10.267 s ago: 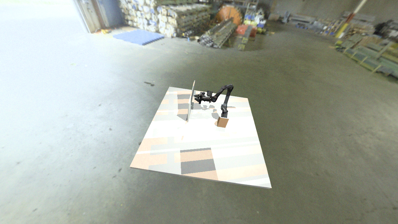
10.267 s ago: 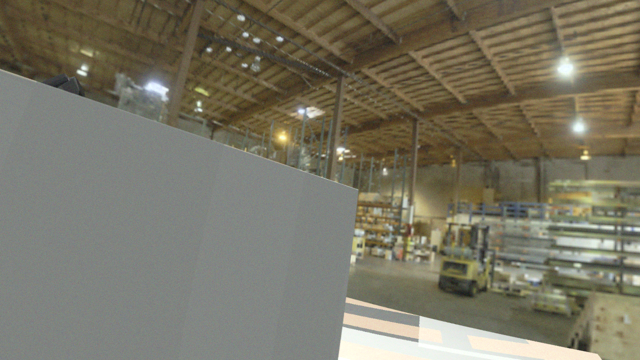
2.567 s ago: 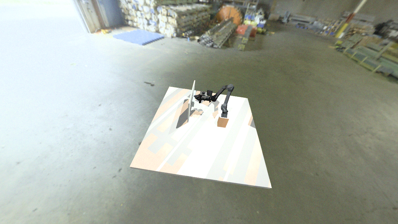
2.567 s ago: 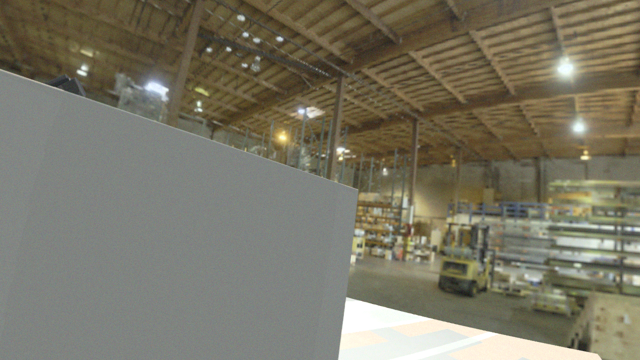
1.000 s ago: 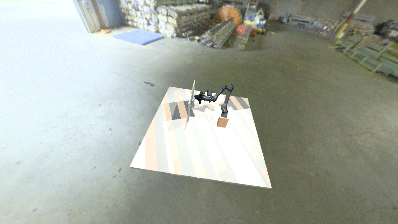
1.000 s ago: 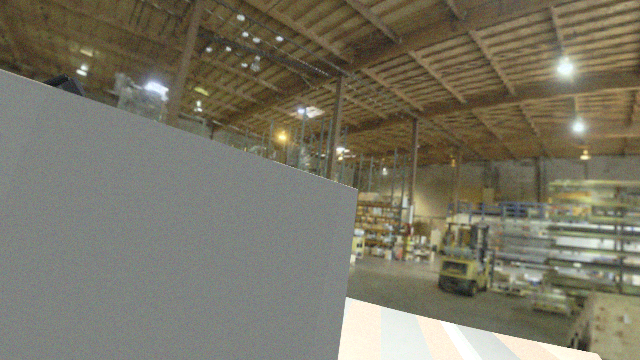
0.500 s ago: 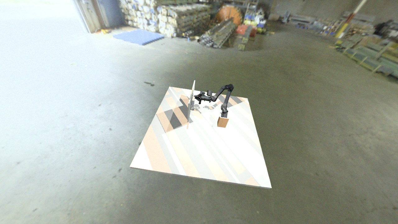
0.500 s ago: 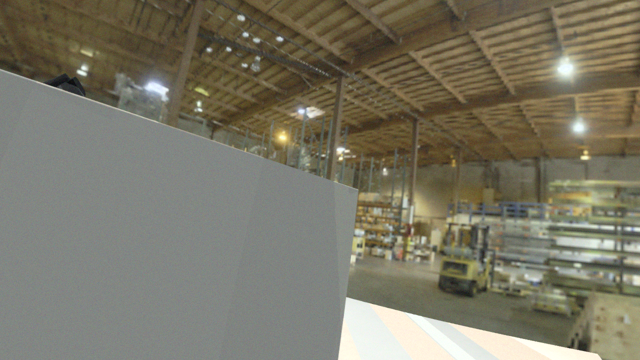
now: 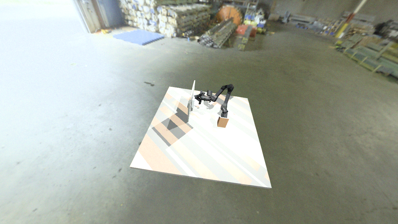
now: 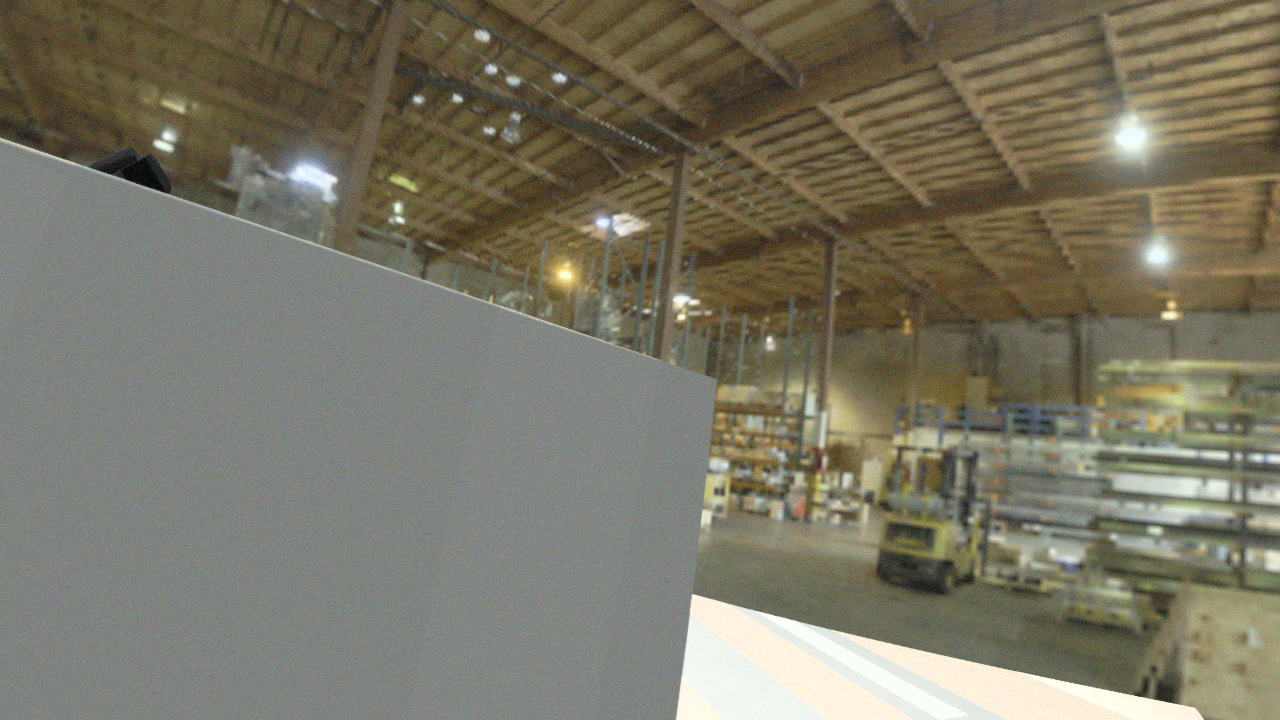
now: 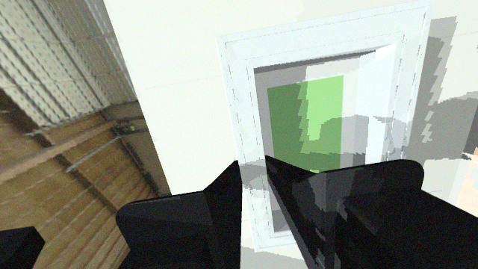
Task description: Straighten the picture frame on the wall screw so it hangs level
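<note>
The picture frame lies 1 cm ahead of my gripper tip and 5 cm below it. The rest, counted from my gripper tip: wall panel 2 cm ahead, 7 cm below.
</note>
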